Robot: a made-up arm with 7 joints. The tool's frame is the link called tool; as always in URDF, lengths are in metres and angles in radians. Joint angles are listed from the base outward.
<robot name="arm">
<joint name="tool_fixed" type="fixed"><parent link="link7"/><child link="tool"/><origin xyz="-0.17 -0.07 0.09" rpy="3.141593 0 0"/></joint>
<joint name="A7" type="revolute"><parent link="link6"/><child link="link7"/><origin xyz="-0.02 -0.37 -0.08" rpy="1.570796 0 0"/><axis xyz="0 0 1"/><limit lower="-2.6" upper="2.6"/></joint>
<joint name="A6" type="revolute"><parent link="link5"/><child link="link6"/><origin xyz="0.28 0.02 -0.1" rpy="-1.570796 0 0"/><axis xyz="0 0 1"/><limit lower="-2.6" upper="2.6"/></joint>
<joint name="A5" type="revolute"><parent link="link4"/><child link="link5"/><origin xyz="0.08 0.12 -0.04" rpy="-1.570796 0 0"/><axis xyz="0 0 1"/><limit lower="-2.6" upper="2.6"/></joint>
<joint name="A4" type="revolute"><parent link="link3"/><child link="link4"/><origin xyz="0.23 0 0.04" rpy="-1.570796 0 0"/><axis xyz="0 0 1"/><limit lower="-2.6" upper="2.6"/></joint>
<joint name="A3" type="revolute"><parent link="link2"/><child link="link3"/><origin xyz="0.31 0.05 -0.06" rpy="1.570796 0 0"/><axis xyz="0 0 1"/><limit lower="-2.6" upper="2.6"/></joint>
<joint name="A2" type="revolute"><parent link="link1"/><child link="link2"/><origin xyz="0.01 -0.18 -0.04" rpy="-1.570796 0 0"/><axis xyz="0 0 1"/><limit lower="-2.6" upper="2.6"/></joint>
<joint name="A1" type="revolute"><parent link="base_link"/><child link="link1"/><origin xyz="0 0 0.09" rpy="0 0 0"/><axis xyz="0 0 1"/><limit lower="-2.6" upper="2.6"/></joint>
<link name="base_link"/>
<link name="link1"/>
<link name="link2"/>
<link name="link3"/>
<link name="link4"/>
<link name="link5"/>
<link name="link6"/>
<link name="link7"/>
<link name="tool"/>
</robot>
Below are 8 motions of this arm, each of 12 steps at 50 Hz.
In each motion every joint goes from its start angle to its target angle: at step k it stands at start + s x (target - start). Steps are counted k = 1, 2, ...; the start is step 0. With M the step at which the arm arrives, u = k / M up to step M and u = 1 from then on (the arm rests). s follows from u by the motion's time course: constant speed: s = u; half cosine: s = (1 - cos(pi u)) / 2; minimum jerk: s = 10 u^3 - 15 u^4 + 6 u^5.
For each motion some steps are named. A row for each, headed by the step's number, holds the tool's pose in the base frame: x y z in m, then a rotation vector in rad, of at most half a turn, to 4 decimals.
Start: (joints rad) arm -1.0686 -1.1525 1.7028 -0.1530 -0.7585 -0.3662 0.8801
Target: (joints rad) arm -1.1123 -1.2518 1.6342 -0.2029 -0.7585 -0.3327 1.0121
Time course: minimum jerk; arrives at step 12
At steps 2, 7, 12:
2: 0.2051 -0.4070 -0.0197 -1.3971 -0.2932 0.3523
7: 0.2273 -0.4017 -0.0044 -1.4051 -0.4028 0.2407
12: 0.2407 -0.3983 0.0060 -1.4083 -0.4657 0.1808

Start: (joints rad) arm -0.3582 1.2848 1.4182 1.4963 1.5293 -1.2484 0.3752
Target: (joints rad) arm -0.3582 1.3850 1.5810 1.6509 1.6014 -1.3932 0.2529
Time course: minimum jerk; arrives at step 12
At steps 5, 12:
5: -0.1886 0.0906 -0.1772 -2.0035 2.0578 -0.2020
12: -0.2029 0.1089 -0.1477 -2.0324 2.0422 -0.1477

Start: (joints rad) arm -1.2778 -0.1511 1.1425 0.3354 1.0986 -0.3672 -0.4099
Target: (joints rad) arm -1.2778 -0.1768 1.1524 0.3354 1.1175 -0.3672 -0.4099
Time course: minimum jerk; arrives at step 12
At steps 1, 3, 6, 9, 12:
1: 0.0809 -0.4034 -0.2905 0.0691 0.4829 -0.8869
3: 0.0813 -0.4041 -0.2896 0.0669 0.4809 -0.8883
6: 0.0829 -0.4068 -0.2857 0.0581 0.4726 -0.8941
9: 0.0844 -0.4095 -0.2819 0.0493 0.4642 -0.8999
12: 0.0848 -0.4102 -0.2809 0.0470 0.4621 -0.9014

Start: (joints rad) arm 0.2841 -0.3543 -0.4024 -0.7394 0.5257 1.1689 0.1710
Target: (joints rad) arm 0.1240 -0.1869 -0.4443 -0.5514 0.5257 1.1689 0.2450
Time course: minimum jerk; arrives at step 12
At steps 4, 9, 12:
4: 1.2182 -0.5590 0.5719 0.0619 -2.1126 -0.9676
9: 1.2266 -0.7053 0.3584 -0.1241 -1.9198 -1.0416
12: 1.2223 -0.7283 0.3249 -0.1509 -1.8894 -1.0547

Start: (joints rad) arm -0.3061 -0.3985 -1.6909 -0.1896 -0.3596 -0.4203 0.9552
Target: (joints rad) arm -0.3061 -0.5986 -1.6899 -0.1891 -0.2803 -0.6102 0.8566
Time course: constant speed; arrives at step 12
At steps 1, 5, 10, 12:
1: 0.3922 -0.7453 -0.1370 0.4954 0.0483 -2.5174
5: 0.3984 -0.7206 -0.0869 0.6063 0.0686 -2.4683
10: 0.4006 -0.6890 -0.0221 0.7439 0.0885 -2.3945
12: 0.3995 -0.6763 0.0044 0.7983 0.0948 -2.3613

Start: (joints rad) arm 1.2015 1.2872 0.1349 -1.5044 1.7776 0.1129 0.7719
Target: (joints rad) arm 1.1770 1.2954 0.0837 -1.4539 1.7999 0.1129 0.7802
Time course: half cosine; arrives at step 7
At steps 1, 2, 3, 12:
1: 0.6165 0.3115 -0.9282 0.1905 0.0828 -1.3334
2: 0.6212 0.3023 -0.9299 0.1842 0.0730 -1.3419
3: 0.6279 0.2888 -0.9322 0.1751 0.0588 -1.3543
12: 0.6476 0.2468 -0.9382 0.1472 0.0152 -1.3921

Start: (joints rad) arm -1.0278 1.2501 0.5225 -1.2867 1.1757 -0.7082 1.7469
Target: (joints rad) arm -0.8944 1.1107 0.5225 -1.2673 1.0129 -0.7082 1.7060
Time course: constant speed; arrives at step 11
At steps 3, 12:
3: 0.3697 -0.3252 -0.7602 -0.5593 -1.4172 2.3332
12: 0.4557 -0.3198 -0.6996 -0.5923 -1.4352 2.6254

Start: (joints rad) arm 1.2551 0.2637 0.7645 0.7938 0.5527 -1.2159 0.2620
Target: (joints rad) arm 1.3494 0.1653 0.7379 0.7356 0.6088 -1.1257 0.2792
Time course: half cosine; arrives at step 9
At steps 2, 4, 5, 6, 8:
2: 0.0352 0.3061 -0.0529 -1.8953 1.0698 0.5234
4: 0.0283 0.3035 -0.0572 -1.8448 1.0103 0.5485
5: 0.0243 0.3025 -0.0601 -1.8147 0.9759 0.5634
6: 0.0206 0.3019 -0.0631 -1.7860 0.9441 0.5774
8: 0.0156 0.3016 -0.0673 -1.7467 0.9019 0.5965

